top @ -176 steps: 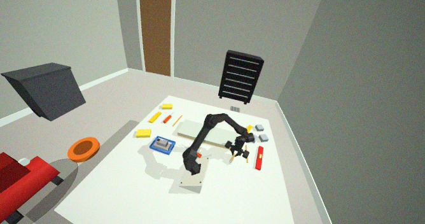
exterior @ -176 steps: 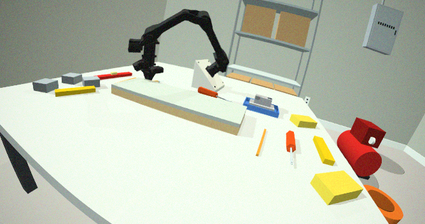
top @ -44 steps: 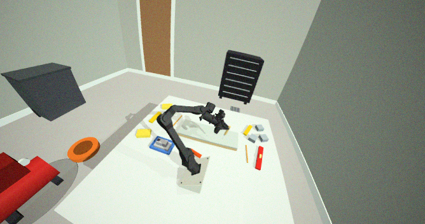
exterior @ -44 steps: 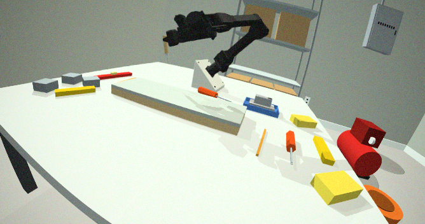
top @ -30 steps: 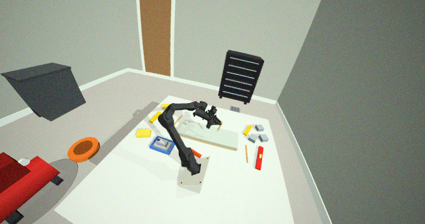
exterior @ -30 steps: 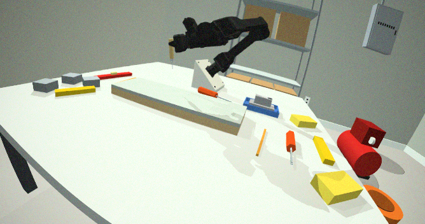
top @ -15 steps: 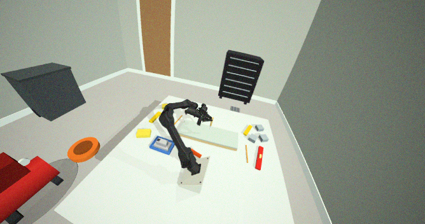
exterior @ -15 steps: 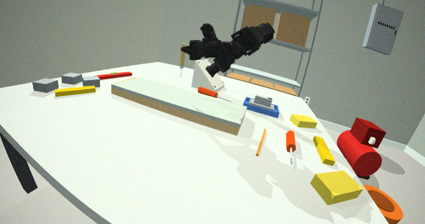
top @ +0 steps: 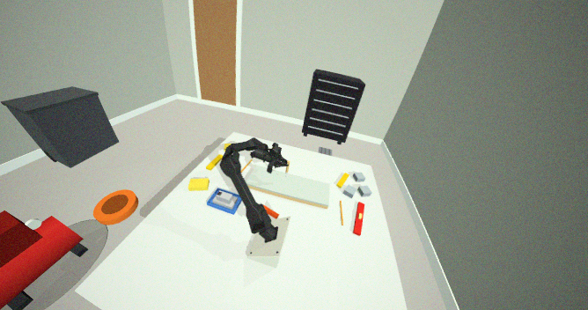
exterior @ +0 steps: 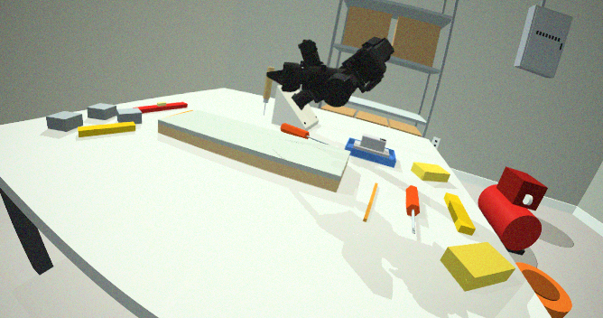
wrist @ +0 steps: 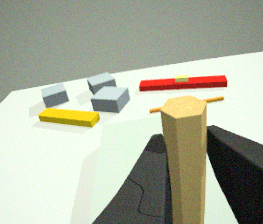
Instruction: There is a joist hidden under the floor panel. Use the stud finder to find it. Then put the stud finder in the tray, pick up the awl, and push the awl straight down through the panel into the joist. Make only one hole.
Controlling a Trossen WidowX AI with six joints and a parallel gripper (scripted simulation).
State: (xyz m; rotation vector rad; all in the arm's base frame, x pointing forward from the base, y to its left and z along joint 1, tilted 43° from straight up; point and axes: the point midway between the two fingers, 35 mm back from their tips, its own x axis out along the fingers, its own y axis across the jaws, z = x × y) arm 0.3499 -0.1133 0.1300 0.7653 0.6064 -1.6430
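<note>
My gripper tip is 6 cm above the awl. The rest, counted from my gripper tip: stud finder: 34 cm to the left, 18 cm behind, 15 cm below; blue tray: 32 cm to the left, 19 cm below, 18 cm behind; red level: 47 cm to the right, 19 cm below, 16 cm behind.
</note>
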